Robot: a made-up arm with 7 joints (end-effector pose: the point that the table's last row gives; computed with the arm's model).
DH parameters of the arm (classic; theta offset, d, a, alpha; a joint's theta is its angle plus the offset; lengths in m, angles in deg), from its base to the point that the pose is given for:
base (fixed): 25.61 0 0.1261 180
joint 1: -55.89 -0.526 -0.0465 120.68
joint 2: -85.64 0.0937 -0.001 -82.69
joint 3: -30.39 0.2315 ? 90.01
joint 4: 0 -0.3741 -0.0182 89.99
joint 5: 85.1 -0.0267 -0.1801 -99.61
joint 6: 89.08 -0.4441 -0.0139 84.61
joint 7: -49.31 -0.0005 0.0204 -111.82
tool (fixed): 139.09 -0.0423 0 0
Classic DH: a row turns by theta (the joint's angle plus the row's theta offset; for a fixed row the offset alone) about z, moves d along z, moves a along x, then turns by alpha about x.
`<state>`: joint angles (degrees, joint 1 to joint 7).
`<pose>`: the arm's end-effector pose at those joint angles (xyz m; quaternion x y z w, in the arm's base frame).
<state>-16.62 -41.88 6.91 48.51 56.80 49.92 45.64</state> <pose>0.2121 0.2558 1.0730 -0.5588 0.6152 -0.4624 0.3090</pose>
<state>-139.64 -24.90 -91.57 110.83 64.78 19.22 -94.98</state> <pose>-0.2237 -0.2191 0.8681 -0.1460 -0.7641 0.1309 0.6146</pose>
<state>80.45 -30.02 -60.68 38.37 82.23 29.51 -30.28</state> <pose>0.3300 0.2937 0.7558 0.4123 0.0233 0.9090 0.0553</pose>
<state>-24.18 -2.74 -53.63 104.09 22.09 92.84 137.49</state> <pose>0.1230 0.7322 0.8917 -0.2445 -0.8232 0.4121 0.3045</pose>
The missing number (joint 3, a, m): -0.0356
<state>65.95 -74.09 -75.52 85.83 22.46 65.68 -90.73</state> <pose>-0.0086 -0.0613 1.2920 0.0036 -0.0506 0.9907 0.1259</pose>
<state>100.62 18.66 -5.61 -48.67 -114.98 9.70 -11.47</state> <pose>0.4444 -0.5656 0.1201 0.1589 0.6291 0.5436 0.5324</pose>
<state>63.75 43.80 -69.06 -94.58 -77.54 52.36 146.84</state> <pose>0.8559 0.3616 0.8703 0.7848 0.0332 0.0809 0.6135</pose>
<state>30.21 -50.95 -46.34 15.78 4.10 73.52 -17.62</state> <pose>-0.1059 -0.1454 1.2564 0.3738 0.5338 -0.5511 0.5213</pose>
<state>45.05 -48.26 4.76 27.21 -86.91 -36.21 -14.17</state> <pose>0.5024 -0.5871 0.3618 0.0030 0.5317 0.4813 0.6969</pose>
